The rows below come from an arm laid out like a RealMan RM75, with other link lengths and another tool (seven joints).
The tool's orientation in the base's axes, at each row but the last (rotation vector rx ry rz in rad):
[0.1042 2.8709 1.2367]
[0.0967 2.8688 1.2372]
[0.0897 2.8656 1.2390]
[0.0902 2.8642 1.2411]
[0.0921 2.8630 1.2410]
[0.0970 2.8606 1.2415]
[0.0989 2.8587 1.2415]
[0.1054 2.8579 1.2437]
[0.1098 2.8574 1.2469]
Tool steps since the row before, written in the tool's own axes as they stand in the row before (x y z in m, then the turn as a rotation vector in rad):
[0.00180 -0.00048 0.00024 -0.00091 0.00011 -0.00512]
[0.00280 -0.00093 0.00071 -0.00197 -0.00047 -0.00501]
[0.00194 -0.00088 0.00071 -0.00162 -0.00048 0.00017]
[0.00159 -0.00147 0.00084 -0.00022 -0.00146 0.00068]
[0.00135 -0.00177 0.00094 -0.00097 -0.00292 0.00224]
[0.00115 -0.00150 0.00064 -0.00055 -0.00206 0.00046]
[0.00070 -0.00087 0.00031 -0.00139 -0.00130 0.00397]
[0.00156 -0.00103 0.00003 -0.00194 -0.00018 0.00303]
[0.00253 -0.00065 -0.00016 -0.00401 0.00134 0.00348]
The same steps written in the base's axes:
[-0.00181 -0.00003 -0.00049 0.00071 -0.00370 0.00359]
[-0.00281 0.00006 -0.00114 0.00175 -0.00408 0.00308]
[-0.00195 0.00003 -0.00112 0.00160 -0.00030 -0.00048]
[-0.00162 -0.00030 -0.00164 0.00018 -0.00051 -0.00153]
[-0.00139 -0.00044 -0.00193 0.00093 -0.00042 -0.00367]
[-0.00119 -0.00048 -0.00153 0.00047 -0.00110 -0.00182]
[-0.00073 -0.00032 -0.00084 0.00151 0.00192 -0.00367]
[-0.00161 -0.00057 -0.00076 0.00207 0.00195 -0.00221]
[-0.00257 -0.00037 -0.00035 0.00424 0.00316 -0.00142]

